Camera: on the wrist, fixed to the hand. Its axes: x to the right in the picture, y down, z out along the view.
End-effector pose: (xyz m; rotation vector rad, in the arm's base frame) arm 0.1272 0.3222 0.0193 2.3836 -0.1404 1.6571
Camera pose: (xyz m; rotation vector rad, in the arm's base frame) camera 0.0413 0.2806 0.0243 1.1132 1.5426 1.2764
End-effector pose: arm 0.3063 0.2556 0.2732 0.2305 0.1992 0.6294
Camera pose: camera 0.2336 0.2957 0.2259 0.0240 0.8767 -0.9140
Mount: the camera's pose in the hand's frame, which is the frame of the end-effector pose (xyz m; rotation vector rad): -0.0280 0.0591 -0.0697 0.1974 0.5743 -1.5682
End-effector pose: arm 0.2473 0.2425 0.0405 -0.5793 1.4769 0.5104
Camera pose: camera 0.1549 0.2438 0.0651 -1.5404 1.1058 -1.0799
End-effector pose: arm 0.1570 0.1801 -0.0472 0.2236 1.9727 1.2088
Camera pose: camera 0.1124 0.1500 0.0318 -1.4458 1.8384 -0.0090
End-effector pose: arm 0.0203 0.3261 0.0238 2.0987 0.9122 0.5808
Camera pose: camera -0.0182 0.3102 0.1098 0.7499 2.5233 0.1777
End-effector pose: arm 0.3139 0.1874 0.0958 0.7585 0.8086 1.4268
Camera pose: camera 0.2239 0.1582 0.1091 -0.2826 1.4896 0.0809
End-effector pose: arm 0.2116 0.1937 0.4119 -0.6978 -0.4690 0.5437
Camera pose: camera 0.2117 0.1818 0.3171 -0.1187 -0.2869 -1.0550
